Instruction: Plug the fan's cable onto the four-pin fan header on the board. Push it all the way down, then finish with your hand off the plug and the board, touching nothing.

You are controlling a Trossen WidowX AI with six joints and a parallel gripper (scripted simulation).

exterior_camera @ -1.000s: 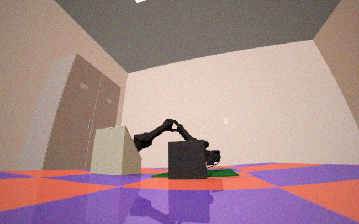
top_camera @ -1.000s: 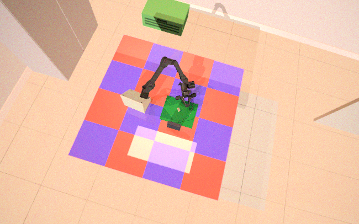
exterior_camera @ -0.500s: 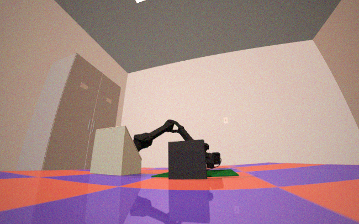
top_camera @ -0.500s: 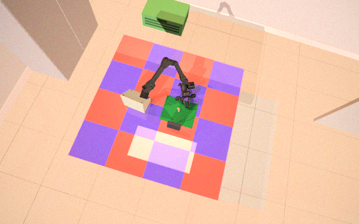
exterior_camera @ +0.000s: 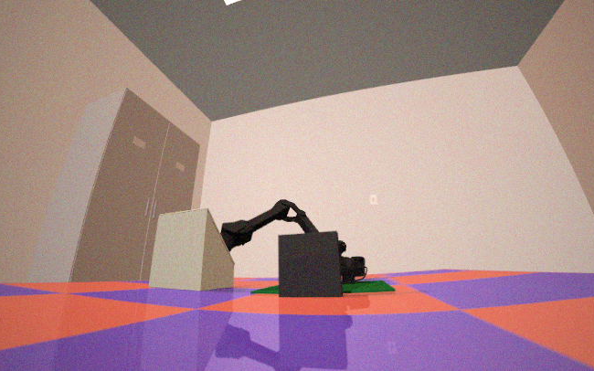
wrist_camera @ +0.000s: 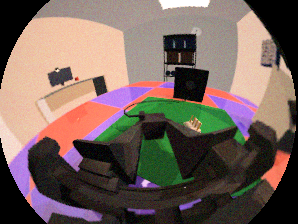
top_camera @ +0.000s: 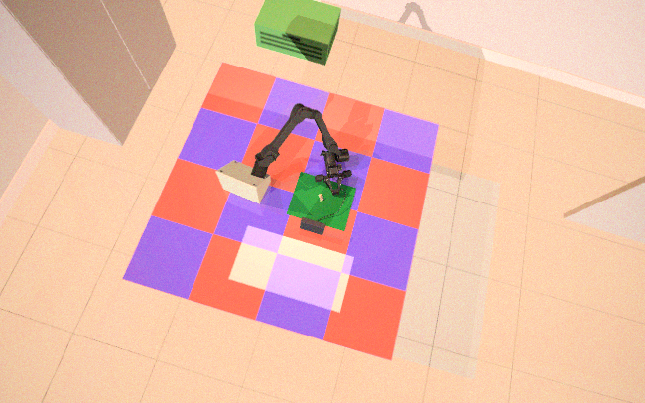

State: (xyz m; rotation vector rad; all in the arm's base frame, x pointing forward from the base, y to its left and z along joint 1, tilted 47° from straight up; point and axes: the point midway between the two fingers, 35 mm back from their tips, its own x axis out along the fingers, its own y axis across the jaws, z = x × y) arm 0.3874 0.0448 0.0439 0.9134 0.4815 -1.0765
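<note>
My gripper tip is 1 cm above the black plug. Also, from my gripper tip: green board (6 cm behind, 5 cm to the right, 5 cm below); dark fan block (8 cm behind, 21 cm to the right, 3 cm above); four-pin header (7 cm behind, 4 cm to the right, 3 cm below).
</note>
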